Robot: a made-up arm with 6 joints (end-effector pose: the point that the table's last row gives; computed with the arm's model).
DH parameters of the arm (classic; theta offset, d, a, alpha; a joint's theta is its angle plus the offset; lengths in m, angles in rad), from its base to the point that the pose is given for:
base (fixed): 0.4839 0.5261 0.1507 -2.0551
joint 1: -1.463 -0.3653 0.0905 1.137
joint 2: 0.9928 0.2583 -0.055 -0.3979
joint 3: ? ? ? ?
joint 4: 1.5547 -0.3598 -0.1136 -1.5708
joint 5: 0 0.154 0.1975 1.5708
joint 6: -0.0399 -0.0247 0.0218 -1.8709
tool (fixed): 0.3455 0.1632 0 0
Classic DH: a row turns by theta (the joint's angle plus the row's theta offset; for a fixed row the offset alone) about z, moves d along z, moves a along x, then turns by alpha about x.
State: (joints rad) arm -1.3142 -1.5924 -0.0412 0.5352 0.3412 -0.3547
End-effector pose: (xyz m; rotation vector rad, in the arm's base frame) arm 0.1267 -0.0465 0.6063 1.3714 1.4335 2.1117
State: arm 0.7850 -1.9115 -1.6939 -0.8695 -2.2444 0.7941
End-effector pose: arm 0.0551 0.0990 1.1177 0.2901 0.0915 1.7732
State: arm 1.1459 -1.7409 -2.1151 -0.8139 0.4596 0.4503
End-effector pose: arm 0.2695 -0.0779 1.2483 -1.6680 0.1511 -1.5755
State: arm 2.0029 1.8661 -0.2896 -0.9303 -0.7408 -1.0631
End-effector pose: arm 0.2226 0.0125 1.2960 -0.4394 -0.0114 2.8675
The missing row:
joint 3: 0.1253 0.3914 0.242 0.5055
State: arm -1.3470 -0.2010 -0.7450 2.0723 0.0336 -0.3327
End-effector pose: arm -0.0289 -0.4467 0.6154 0.9418 -0.1626 0.3646
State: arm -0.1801 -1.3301 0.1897 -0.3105 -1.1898 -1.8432
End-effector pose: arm -0.3118 0.0658 0.6951 -0.6117 -1.2413 -0.0650
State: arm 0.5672 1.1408 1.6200 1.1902 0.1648 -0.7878
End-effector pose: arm 0.2133 -0.0847 0.9759 -1.5829 -0.9298 -1.3938
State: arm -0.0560 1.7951 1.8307 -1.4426 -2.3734 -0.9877
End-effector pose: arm -0.4554 -0.2277 0.8649 2.2459 -0.5020 -1.6158
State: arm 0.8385 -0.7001 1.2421 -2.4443 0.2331 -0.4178
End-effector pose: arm 0.0626 -0.0759 0.2165 3.1145 -0.1151 0.1858
